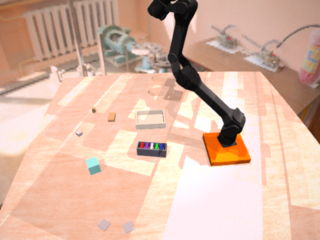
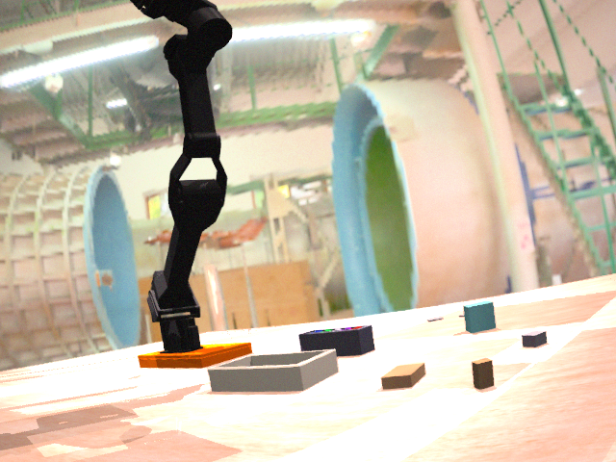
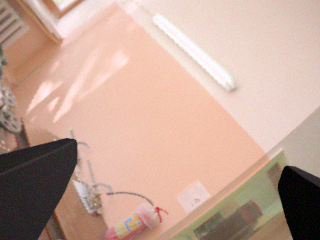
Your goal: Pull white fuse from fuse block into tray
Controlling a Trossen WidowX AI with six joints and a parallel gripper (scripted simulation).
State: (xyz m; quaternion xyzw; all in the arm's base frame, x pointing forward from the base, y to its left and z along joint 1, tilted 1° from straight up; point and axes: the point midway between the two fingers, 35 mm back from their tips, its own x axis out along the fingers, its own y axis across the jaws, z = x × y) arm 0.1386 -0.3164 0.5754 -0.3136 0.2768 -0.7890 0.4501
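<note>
The white fuse lies 590 mm below my gripper tip, 300 mm to the left of it and 180 mm ahead of it. The rest, counted from my gripper tip: tray: 610 mm below, 150 mm ahead, 110 mm to the left; then tan block: 610 mm below, 320 mm ahead, 40 mm to the left; then small brown cube: 600 mm below, 400 mm ahead, 30 mm to the right.
</note>
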